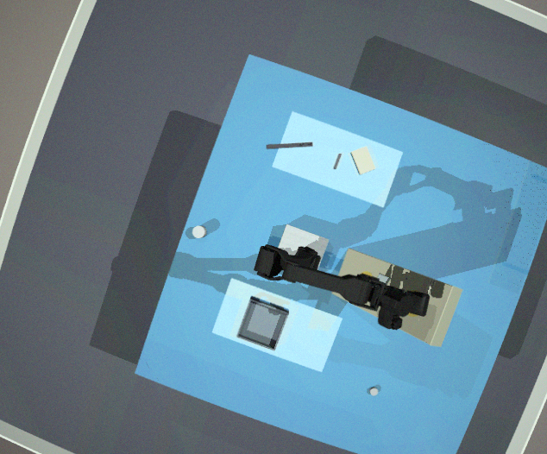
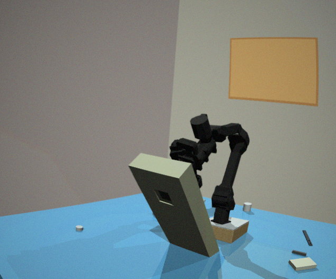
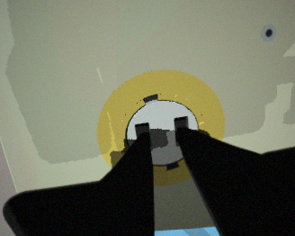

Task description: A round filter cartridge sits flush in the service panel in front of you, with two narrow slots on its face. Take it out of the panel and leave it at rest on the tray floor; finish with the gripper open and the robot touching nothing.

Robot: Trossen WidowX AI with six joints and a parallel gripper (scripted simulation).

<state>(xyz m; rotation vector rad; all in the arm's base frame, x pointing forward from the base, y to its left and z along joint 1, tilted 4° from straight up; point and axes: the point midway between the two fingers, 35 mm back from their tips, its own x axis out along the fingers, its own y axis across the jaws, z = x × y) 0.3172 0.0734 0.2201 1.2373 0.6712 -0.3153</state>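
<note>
Now: the round grey filter cartridge 1 cm below my gripper tip and 1 cm ahead of it. From my gripper tip the other things lie so: cream block: 35 cm to the left, 33 cm behind, 27 cm below; then grey square tray: 36 cm to the right, 33 cm behind, 27 cm below.
</note>
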